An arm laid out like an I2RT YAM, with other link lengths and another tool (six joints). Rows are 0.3 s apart.
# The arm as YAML. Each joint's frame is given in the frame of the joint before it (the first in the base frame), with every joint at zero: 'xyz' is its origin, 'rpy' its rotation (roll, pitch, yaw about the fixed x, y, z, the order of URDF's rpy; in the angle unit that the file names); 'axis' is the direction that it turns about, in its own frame. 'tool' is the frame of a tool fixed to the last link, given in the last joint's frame.
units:
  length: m
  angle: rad
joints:
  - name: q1
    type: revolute
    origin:
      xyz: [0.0, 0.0, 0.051]
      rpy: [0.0, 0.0, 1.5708]
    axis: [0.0, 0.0, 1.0]
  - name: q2
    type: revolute
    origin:
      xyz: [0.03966, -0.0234, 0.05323]
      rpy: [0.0, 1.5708, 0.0]
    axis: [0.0, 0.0, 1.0]
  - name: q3
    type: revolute
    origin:
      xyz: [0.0, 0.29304, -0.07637]
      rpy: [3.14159, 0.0, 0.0]
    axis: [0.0, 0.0, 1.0]
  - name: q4
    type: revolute
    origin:
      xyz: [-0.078, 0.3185, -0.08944]
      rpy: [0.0, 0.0, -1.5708]
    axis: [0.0, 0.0, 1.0]
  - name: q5
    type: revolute
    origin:
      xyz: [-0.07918, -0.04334, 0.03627]
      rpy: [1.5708, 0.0, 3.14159]
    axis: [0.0, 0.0, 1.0]
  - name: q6
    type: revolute
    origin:
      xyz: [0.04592, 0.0, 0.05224]
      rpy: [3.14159, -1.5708, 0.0]
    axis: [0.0, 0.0, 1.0]
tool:
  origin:
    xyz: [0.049, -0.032, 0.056]
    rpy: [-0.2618, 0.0, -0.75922]
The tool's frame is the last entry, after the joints.
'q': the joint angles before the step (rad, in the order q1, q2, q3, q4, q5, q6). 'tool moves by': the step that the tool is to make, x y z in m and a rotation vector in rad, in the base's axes. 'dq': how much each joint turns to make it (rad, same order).
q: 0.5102, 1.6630, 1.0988, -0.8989, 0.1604, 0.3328
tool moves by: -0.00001, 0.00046, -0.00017, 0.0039, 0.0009, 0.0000
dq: 0.0000, 0.0001, 0.0001, 0.0011, -0.0038, 0.0004
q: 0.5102, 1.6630, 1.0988, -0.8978, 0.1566, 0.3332
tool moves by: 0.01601, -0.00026, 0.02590, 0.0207, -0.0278, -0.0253
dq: -0.0259, 0.0001, 0.0874, -0.0530, -0.0050, 0.0000
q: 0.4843, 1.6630, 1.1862, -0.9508, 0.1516, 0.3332
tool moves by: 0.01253, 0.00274, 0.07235, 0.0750, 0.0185, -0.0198
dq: -0.0321, 0.0001, 0.2308, -0.2133, -0.0763, -0.0007
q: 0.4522, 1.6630, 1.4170, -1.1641, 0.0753, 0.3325
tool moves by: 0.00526, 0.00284, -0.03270, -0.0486, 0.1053, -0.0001
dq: 0.0000, 0.1015, -0.0019, -0.0125, -0.0023, 0.0004
